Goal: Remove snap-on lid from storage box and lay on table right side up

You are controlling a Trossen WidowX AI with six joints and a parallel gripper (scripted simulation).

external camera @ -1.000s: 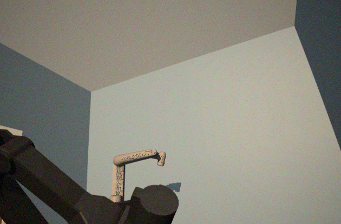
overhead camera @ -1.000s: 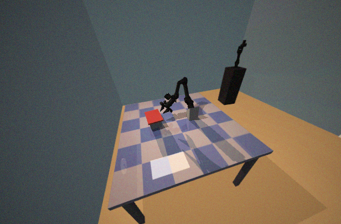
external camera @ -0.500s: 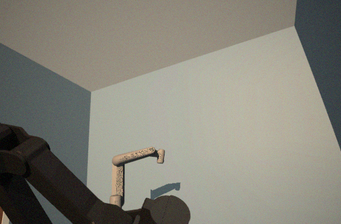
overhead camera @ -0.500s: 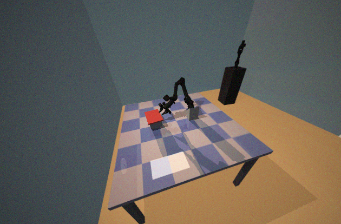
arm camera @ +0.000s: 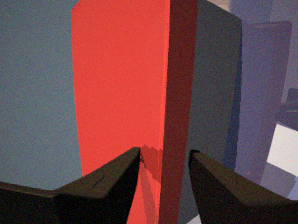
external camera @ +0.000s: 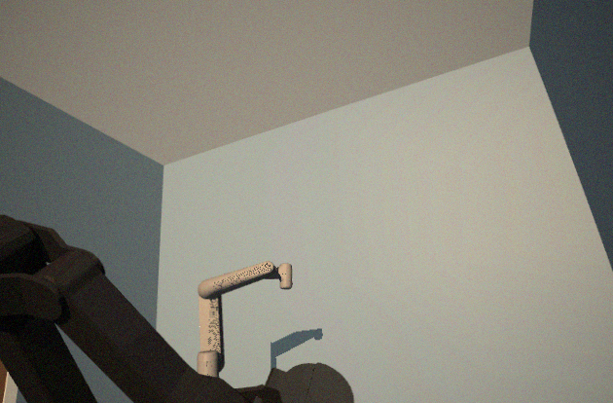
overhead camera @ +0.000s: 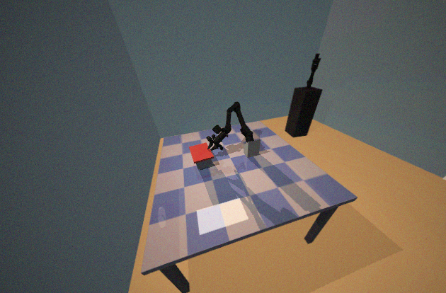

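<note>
Now: the red lid 70 mm ahead of my gripper tip, 20 mm to the left of it and 10 mm above it. Also, from my gripper tip: grey storage box: 70 mm ahead, 20 mm to the left, 50 mm below.
</note>
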